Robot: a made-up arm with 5 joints.
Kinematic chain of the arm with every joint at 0, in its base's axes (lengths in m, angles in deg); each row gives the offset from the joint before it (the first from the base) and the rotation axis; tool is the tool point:
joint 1: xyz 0 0 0.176 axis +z
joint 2: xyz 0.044 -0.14 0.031 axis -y
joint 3: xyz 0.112 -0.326 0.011 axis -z
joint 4: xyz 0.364 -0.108 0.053 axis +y
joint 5: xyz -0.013 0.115 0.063 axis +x
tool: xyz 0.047 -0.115 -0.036
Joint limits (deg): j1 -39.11..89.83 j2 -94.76..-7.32 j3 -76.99..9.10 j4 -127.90..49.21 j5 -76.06..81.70
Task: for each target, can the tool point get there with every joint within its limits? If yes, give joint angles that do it. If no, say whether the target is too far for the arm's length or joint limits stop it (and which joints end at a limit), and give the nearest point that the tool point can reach.
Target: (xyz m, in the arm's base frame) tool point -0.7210 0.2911 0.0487
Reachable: no: joint limits stop it (at a limit: joint 1, joint 3, joint 4, joint 5) | nearest point -0.0193 0.3106 0.0347 | short by 0.702 m
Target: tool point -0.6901 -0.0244 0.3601
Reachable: no: joint limits stop it (at a limit: joint 1, joint 2, joint 3, joint 4, joint 5) | nearest point -0.1597 -0.2205 -0.0053 | short by 0.673 m
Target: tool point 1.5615 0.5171 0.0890
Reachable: no: too far | nearest point 0.8533 0.2826 0.1445 | short by 0.748 m
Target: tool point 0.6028 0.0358 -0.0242
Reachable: yes | joints 39.01 -43.00 -34.00 -21.06 -17.77
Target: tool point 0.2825 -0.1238 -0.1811
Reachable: yes | joints 13.92 -74.64 -45.92 -81.80 53.13
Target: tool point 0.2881 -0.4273 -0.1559
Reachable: yes | joints -10.89 -61.56 -32.60 -58.38 -1.06
